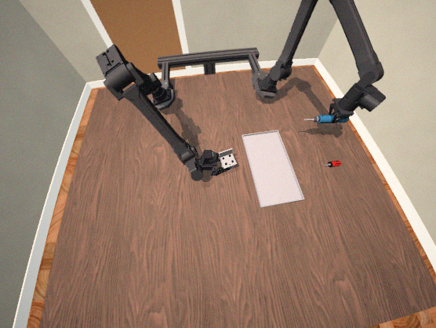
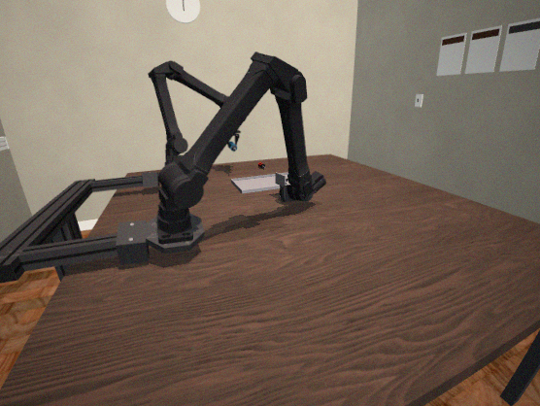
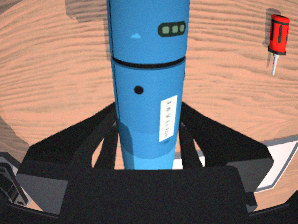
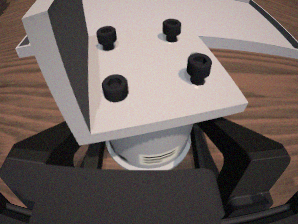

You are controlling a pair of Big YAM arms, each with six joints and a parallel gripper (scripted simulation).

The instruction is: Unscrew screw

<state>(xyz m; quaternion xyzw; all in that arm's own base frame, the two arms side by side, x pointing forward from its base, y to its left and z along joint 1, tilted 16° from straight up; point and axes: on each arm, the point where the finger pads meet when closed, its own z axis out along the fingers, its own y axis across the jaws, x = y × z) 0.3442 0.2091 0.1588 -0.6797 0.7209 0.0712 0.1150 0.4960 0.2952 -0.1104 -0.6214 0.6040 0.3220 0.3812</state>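
Right now my right hand is 1 cm below the joint module body. Round my right hand: bracket 5 cm above; flat tray 3 cm ahead, 23 cm to the left, 2 cm below; small red-handled screwdriver 7 cm ahead, 57 cm to the left, 1 cm below.
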